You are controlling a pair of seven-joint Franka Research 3 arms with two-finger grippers.
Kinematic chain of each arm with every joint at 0, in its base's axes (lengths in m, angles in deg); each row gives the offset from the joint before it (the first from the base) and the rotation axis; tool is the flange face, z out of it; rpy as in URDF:
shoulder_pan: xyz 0 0 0.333 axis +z
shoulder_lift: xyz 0 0 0 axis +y
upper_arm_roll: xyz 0 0 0.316 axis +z
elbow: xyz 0.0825 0 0 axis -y
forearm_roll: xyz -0.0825 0 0.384 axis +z
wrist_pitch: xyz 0 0 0 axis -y
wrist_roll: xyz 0.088 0 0 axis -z
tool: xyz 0 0 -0.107 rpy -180 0 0
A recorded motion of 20 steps. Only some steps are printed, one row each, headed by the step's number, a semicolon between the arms.
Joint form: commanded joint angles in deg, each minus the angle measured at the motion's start. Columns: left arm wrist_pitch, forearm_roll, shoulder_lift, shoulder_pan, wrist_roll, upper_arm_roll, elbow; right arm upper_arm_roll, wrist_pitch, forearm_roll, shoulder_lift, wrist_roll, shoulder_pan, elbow.
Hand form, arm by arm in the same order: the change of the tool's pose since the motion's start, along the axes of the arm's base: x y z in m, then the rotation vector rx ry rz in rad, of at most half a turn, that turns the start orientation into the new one. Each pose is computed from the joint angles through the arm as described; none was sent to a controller.
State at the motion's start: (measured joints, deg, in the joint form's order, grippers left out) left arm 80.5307 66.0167 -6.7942 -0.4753 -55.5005 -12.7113 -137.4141; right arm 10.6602 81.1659 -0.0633 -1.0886 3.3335 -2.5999 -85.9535
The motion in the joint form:
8: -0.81 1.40 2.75 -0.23 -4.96 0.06 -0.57; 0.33 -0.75 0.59 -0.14 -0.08 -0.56 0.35
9: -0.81 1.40 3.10 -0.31 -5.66 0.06 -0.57; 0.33 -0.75 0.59 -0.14 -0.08 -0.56 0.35
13: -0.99 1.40 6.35 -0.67 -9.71 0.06 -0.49; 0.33 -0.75 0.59 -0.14 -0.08 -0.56 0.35
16: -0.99 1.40 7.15 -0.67 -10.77 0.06 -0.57; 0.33 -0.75 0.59 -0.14 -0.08 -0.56 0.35
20: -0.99 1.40 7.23 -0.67 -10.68 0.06 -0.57; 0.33 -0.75 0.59 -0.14 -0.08 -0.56 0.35
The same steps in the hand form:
8: 0.0003 0.0013 -0.0210 0.0449 -0.0271 0.0037; -0.0021 -0.0010 0.0030 0.0090 0.0059 -0.0016
9: 0.0005 0.0007 -0.0236 0.0470 -0.0330 0.0040; -0.0021 -0.0010 0.0030 0.0090 0.0059 -0.0016
13: 0.0019 -0.0018 -0.0471 0.0621 -0.0459 0.0088; -0.0021 -0.0010 0.0030 0.0090 0.0059 -0.0016
16: 0.0015 -0.0017 -0.0535 0.0660 -0.0486 0.0109; -0.0021 -0.0010 0.0030 0.0090 0.0059 -0.0016
20: 0.0015 -0.0017 -0.0541 0.0658 -0.0457 0.0107; -0.0021 -0.0010 0.0030 0.0090 0.0059 -0.0016

